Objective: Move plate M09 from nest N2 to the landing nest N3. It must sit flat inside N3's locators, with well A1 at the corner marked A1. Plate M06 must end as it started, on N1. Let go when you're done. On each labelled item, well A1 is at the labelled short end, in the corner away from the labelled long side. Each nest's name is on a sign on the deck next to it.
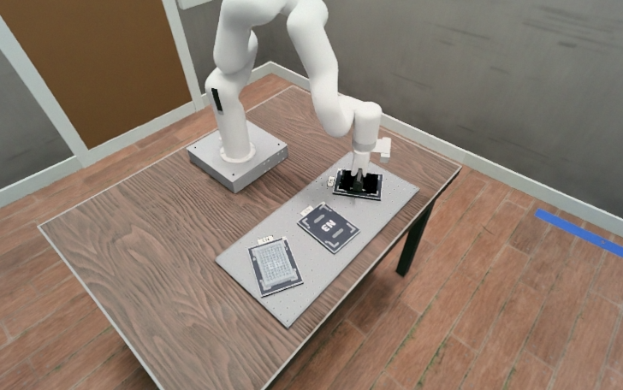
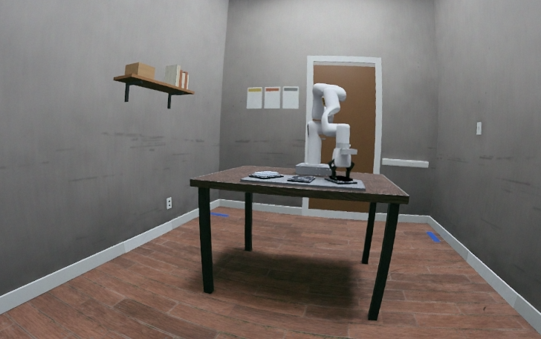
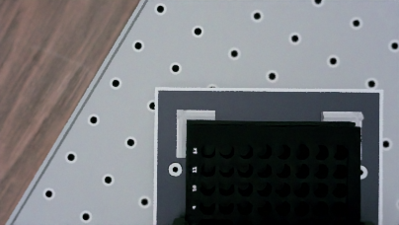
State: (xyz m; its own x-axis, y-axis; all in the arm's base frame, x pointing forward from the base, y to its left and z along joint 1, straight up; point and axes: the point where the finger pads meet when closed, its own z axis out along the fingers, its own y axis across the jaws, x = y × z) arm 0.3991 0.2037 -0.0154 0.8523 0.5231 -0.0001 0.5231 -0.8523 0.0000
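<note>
My hand is 1 cm above the black well plate. Round my hand: pale translucent well plate: 42 cm to the right, 2 cm ahead, 1 cm below.
</note>
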